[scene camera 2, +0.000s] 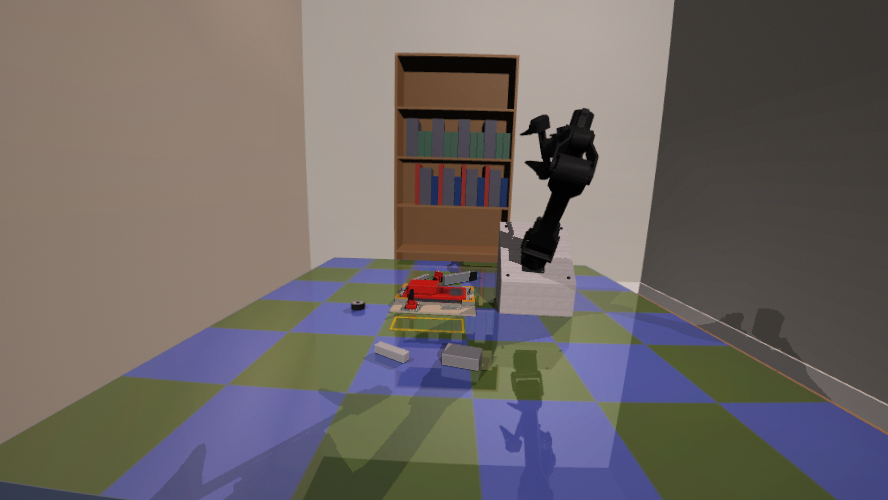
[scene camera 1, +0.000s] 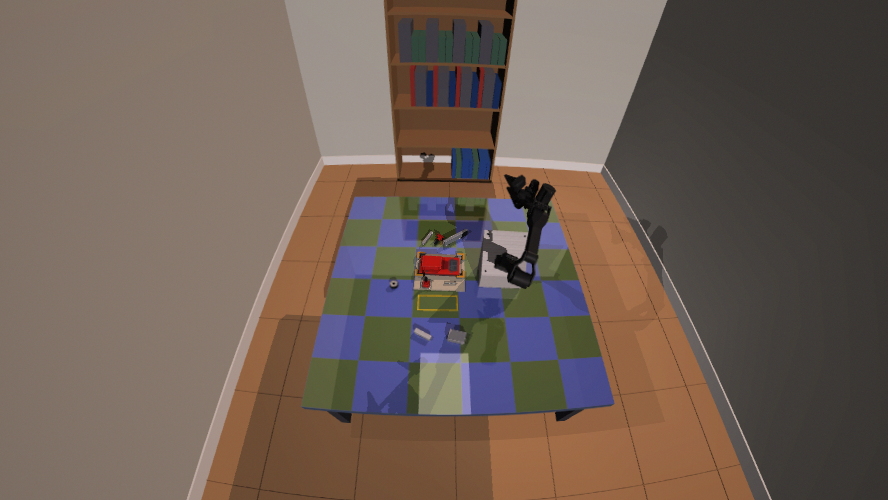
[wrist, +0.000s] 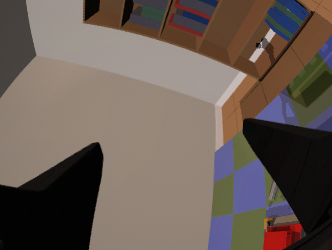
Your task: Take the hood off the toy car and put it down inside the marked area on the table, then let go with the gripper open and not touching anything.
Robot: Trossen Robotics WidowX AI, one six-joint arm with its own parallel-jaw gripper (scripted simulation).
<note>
The gripper (scene camera 2: 523, 148) is open and holds nothing.
The gripper is seen too in scene camera 1 (scene camera 1: 506, 181) and in the wrist view (wrist: 175, 137).
</note>
